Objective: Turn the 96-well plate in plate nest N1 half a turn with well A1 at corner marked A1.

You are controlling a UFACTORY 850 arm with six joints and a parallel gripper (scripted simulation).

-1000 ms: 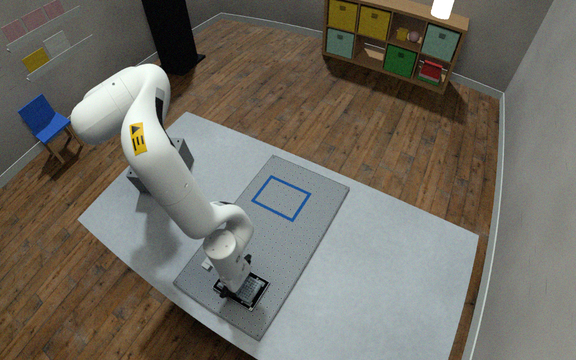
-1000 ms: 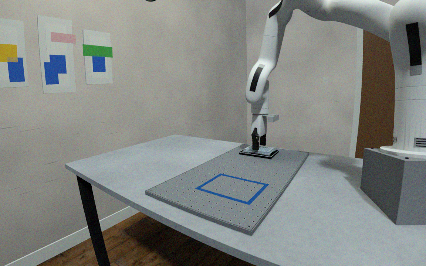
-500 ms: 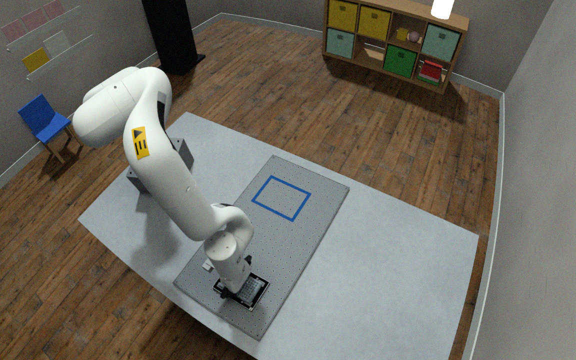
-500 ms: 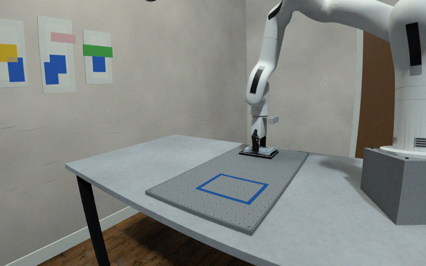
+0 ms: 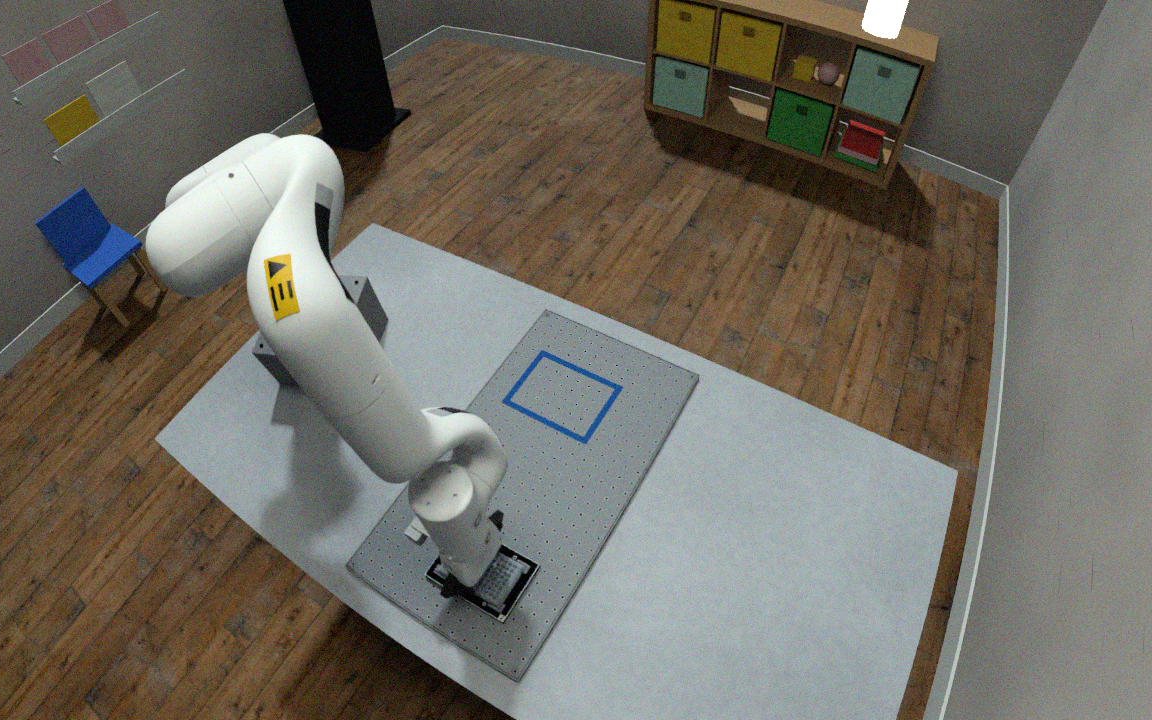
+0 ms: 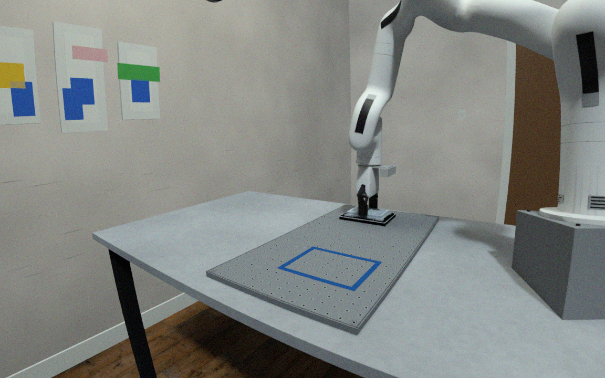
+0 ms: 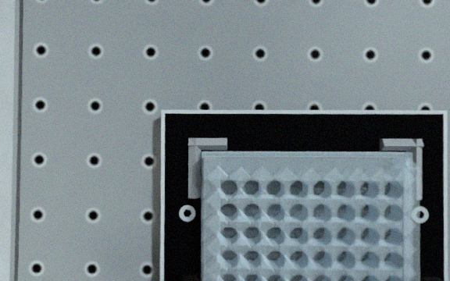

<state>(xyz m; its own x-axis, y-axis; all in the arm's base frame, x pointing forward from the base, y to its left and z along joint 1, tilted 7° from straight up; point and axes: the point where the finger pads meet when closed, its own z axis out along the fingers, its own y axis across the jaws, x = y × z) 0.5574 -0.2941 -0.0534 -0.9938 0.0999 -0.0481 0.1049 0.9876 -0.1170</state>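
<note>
The 96-well plate is 10 mm below my hand. From my hand the other things lie so: black plate nest N1 (20 mm below).
</note>
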